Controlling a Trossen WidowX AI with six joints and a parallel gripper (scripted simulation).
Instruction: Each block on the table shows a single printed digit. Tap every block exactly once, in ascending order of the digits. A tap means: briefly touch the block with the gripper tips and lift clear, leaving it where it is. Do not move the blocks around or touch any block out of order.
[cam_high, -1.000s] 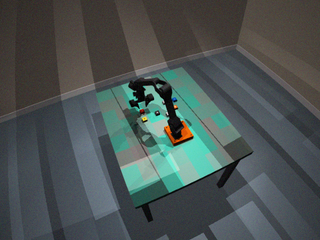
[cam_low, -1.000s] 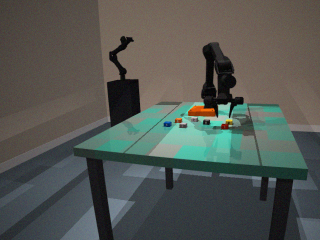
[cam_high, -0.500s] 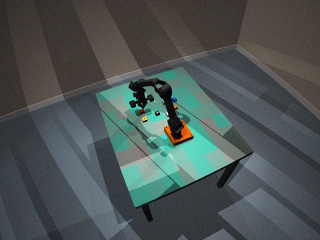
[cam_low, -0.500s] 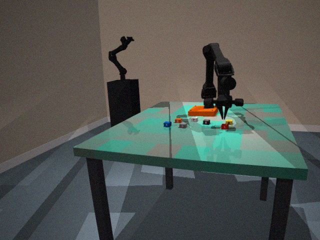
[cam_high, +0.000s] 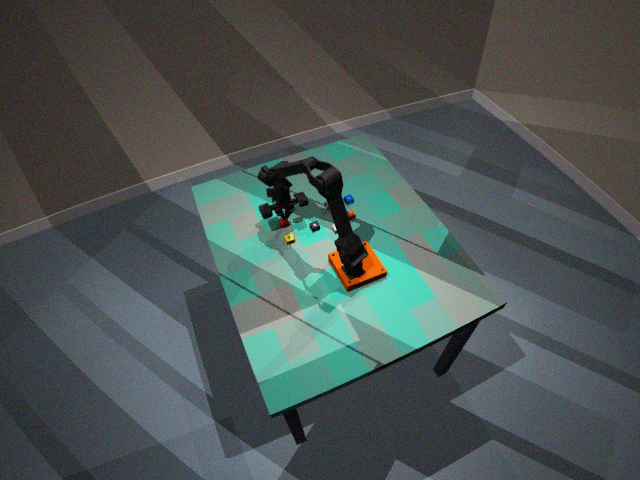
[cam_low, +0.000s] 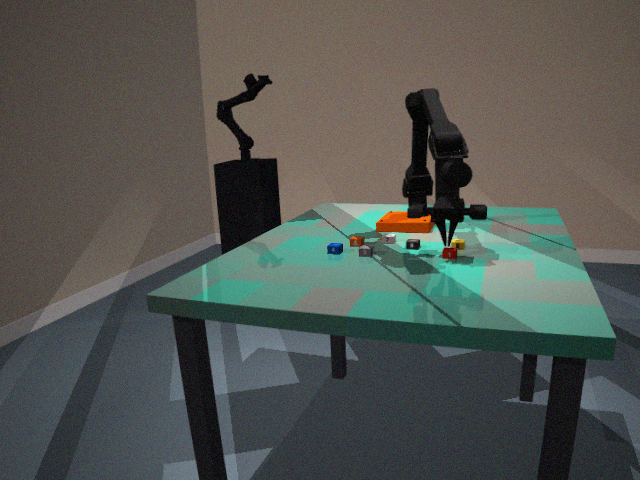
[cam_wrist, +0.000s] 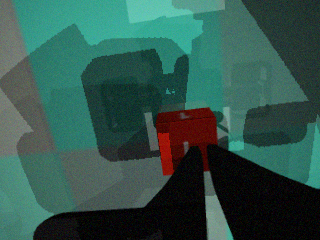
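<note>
The red block lies 20 mm below my gripper tip and 10 mm to the left of it. Round my gripper tip: black block 90 mm to the right, 80 mm behind, 20 mm below; then grey block 200 mm to the right, 20 mm below; then yellow block 90 mm behind, 30 mm to the left, 20 mm below.
</note>
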